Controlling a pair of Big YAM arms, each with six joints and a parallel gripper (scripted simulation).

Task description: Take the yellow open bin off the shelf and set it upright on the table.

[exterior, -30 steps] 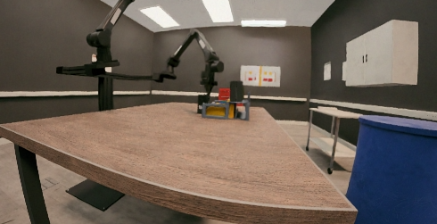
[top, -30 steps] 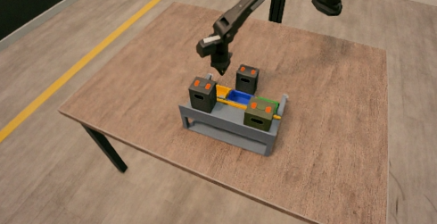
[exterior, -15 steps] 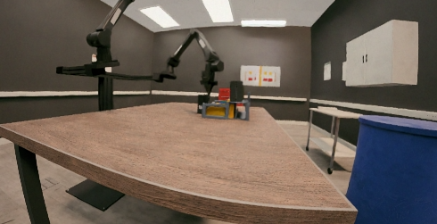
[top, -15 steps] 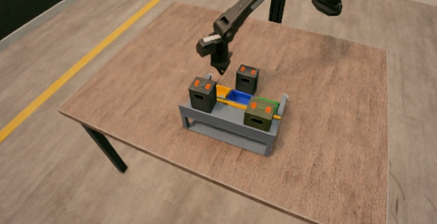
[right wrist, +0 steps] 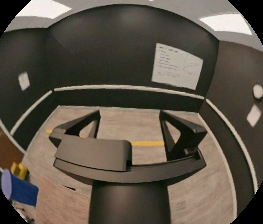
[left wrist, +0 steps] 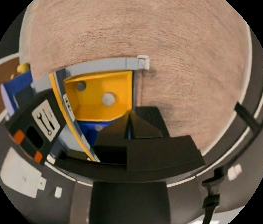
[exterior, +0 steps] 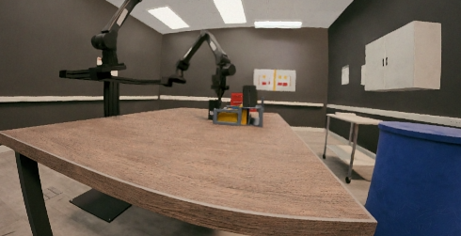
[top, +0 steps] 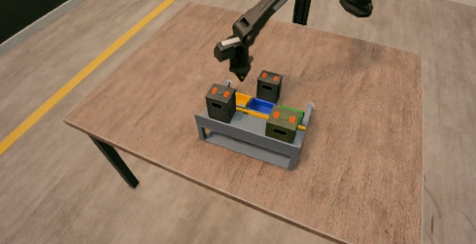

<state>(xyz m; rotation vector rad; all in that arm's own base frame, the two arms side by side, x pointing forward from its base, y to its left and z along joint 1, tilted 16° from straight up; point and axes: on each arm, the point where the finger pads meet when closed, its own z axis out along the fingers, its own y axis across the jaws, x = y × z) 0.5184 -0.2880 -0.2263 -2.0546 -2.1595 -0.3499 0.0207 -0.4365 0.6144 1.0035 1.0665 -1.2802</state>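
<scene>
The yellow open bin is 80 mm ahead of my left hand, 10 mm to the left of it and 80 mm below it. Round my left hand: grey shelf 100 mm ahead, 120 mm to the left, 60 mm below; then dark lidded bin 60 mm behind, 100 mm to the left, 60 mm below.
</scene>
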